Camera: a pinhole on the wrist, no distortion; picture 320 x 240 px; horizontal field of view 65.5 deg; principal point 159.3 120.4 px. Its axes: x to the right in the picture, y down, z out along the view. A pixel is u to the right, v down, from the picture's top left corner.
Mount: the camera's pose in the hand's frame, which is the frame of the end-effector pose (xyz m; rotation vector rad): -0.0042 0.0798 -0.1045 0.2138 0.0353 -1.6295
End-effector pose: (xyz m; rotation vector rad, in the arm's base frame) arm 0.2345 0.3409 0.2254 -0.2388 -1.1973 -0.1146
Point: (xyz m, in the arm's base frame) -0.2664 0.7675 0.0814
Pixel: 25.4 18.6
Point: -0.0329 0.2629 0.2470
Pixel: 268.4 104.6
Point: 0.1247 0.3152 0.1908
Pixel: 273.6 73.6
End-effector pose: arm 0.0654 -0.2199 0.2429 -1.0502 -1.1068 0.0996
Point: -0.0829 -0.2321 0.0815
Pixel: outside the picture
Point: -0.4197 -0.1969 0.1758
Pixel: 228.6 29.6
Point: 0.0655 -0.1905 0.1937
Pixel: 176.8 123.9
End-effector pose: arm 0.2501 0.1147 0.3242 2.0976 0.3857 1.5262
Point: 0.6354 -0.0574 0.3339
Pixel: 95.3 172.3
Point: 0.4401 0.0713 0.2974
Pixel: 177.1 169.7
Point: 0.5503 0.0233 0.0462
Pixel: 212.8 71.6
